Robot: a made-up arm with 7 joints. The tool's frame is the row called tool.
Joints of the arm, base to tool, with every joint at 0 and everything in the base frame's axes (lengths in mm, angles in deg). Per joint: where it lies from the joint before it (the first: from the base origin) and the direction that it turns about. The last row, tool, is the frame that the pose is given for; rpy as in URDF.
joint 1: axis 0 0 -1 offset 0 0 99.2
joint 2: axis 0 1 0 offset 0 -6.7 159
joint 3: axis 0 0 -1 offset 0 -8.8 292.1
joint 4: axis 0 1 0 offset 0 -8.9 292.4
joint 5: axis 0 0 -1 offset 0 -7.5 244.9
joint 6: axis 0 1 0 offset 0 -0.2 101.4
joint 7: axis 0 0 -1 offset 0 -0.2 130.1
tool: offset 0 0 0 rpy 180 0 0
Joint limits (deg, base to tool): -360..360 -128.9..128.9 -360..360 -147.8..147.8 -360..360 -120.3..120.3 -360..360
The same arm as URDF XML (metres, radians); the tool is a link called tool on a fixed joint. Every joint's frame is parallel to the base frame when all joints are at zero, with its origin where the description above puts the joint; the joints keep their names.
<robot name="arm">
  <link name="base"/>
  <link name="link1"/>
  <link name="link2"/>
  <link name="link3"/>
  <link name="link4"/>
  <link name="link5"/>
  <link name="link6"/>
  <link name="link7"/>
  <link name="tool"/>
  <joint name="joint 1" type="revolute">
    <parent link="base"/>
    <child link="link1"/>
    <origin xyz="0 0 0.0992"/>
    <axis xyz="0 0 -1"/>
    <limit lower="-6.2832" upper="6.2832"/>
  </joint>
  <joint name="joint 2" type="revolute">
    <parent link="link1"/>
    <child link="link2"/>
    <origin xyz="0 -0.0067 0.159"/>
    <axis xyz="0 1 0"/>
    <limit lower="-2.2497" upper="2.2497"/>
  </joint>
  <joint name="joint 3" type="revolute">
    <parent link="link2"/>
    <child link="link3"/>
    <origin xyz="0 -0.0088 0.2921"/>
    <axis xyz="0 0 -1"/>
    <limit lower="-6.2832" upper="6.2832"/>
  </joint>
  <joint name="joint 4" type="revolute">
    <parent link="link3"/>
    <child link="link4"/>
    <origin xyz="0 -0.0089 0.2924"/>
    <axis xyz="0 1 0"/>
    <limit lower="-2.5796" upper="2.5796"/>
  </joint>
  <joint name="joint 5" type="revolute">
    <parent link="link4"/>
    <child link="link5"/>
    <origin xyz="0 -0.0075 0.2449"/>
    <axis xyz="0 0 -1"/>
    <limit lower="-6.2832" upper="6.2832"/>
  </joint>
  <joint name="joint 6" type="revolute">
    <parent link="link5"/>
    <child link="link6"/>
    <origin xyz="0 -0.0002 0.1014"/>
    <axis xyz="0 1 0"/>
    <limit lower="-2.0996" upper="2.0996"/>
  </joint>
  <joint name="joint 7" type="revolute">
    <parent link="link6"/>
    <child link="link7"/>
    <origin xyz="0 -0.0002 0.1301"/>
    <axis xyz="0 0 -1"/>
    <limit lower="-6.2832" upper="6.2832"/>
  </joint>
  <joint name="tool_fixed" type="fixed">
    <parent link="link7"/>
    <child link="tool"/>
    <origin xyz="0 0 0" rpy="3.1416 0 0"/>
  </joint>
</robot>

